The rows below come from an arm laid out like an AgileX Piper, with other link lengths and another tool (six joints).
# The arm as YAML. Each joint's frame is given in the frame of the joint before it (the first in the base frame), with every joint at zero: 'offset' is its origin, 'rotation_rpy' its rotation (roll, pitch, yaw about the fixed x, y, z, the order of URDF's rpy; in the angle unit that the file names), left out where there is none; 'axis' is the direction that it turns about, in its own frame. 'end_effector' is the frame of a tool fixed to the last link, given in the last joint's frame.
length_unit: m
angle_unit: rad
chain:
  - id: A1
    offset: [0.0, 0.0, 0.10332]
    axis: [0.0, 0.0, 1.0]
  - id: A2
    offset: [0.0, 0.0, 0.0]
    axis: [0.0, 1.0, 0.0]
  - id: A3
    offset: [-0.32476, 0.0, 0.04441]
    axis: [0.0, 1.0, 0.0]
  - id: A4
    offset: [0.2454, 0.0, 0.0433]
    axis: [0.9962, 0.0, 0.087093]
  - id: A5
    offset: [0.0, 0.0, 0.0]
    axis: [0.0, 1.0, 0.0]
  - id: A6
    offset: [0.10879, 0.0, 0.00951]
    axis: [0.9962, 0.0, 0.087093]
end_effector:
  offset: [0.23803, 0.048, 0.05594]
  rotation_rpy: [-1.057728, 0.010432, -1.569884]
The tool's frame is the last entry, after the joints.
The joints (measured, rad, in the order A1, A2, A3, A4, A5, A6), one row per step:
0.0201, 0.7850, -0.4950, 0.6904, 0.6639, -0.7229
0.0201, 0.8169, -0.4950, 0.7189, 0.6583, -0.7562
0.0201, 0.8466, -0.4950, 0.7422, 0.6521, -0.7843
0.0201, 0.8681, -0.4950, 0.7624, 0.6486, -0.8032
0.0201, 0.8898, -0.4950, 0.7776, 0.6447, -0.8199
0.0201, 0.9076, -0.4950, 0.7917, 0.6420, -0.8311
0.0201, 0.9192, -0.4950, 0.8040, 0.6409, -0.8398
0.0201, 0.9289, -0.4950, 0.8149, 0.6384, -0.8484
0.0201, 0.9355, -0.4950, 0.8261, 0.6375, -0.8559
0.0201, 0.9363, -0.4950, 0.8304, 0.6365, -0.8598
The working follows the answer.
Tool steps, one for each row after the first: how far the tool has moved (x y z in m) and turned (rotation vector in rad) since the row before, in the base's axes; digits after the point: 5 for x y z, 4 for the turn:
0.00253, 0.00360, -0.00423, 0.0045, 0.0145, 0.0112
0.00265, 0.00254, -0.00438, 0.0028, 0.0137, 0.0081
0.00190, 0.00229, -0.00271, 0.0064, 0.0113, 0.0043
0.00187, 0.00149, -0.00364, 0.0029, 0.0120, 0.0038
0.00160, 0.00140, -0.00271, 0.0055, 0.0113, 0.0011
0.00100, 0.00140, -0.00131, 0.0058, 0.0072, 0.0010
0.00126, 0.00094, -0.00086, 0.0043, 0.0043, 0.0003
0.00082, 0.00123, -0.00001, 0.0056, 0.0028, 0.0005
0.00040, 0.00036, 0.00056, 0.0014, -0.0016, 0.0004

Tool pose at each row, in the base's axes (x y z in m, rotation vector in rad; rounded; the steps above come from the unrounded poses):
0.28631, 0.19198, 0.15076, -1.5031, 1.1253, -0.6593
0.28884, 0.19558, 0.14654, -1.5115, 1.1279, -0.6388
0.29149, 0.19812, 0.14215, -1.5194, 1.1321, -0.6219
0.29339, 0.20041, 0.13945, -1.5213, 1.1381, -0.6070
0.29526, 0.20191, 0.13581, -1.5262, 1.1445, -0.5942
0.29686, 0.20331, 0.13310, -1.5271, 1.1529, -0.5819
0.29785, 0.20470, 0.13179, -1.5258, 1.1584, -0.5723
0.29911, 0.20564, 0.13092, -1.5243, 1.1620, -0.5663
0.29993, 0.20687, 0.13091, -1.5210, 1.1645, -0.5603
0.30033, 0.20723, 0.13148, -1.5193, 1.1631, -0.5602

